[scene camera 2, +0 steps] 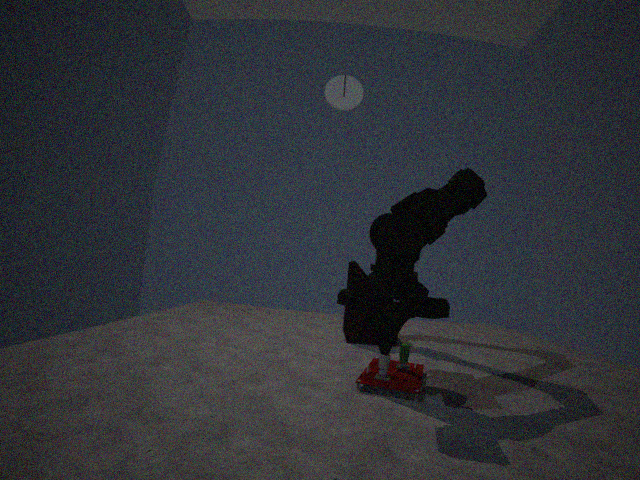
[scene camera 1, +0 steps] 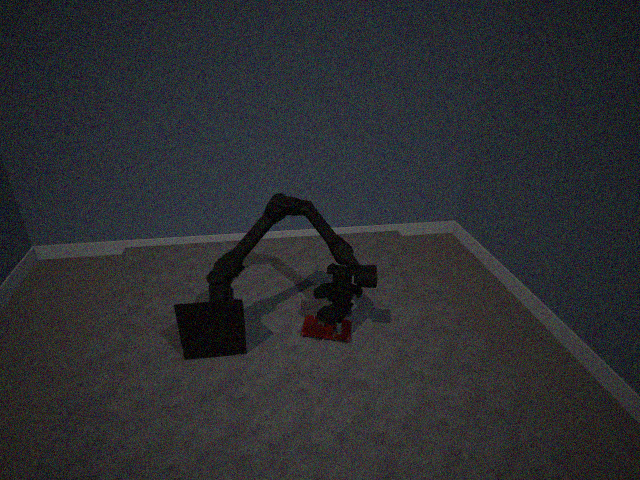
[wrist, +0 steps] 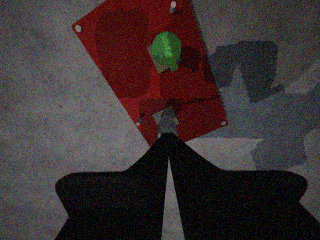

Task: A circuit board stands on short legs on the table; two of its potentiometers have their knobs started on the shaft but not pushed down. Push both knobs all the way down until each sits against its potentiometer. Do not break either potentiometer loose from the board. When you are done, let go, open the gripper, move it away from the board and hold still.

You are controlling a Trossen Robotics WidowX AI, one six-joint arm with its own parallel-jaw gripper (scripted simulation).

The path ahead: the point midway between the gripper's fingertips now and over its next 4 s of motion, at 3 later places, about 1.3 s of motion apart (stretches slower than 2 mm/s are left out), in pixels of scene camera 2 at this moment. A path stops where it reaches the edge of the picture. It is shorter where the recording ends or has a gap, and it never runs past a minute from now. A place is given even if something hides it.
My gripper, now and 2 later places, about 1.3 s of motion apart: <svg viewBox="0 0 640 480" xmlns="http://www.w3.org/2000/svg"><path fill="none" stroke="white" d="M384 354L385 346L383 314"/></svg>
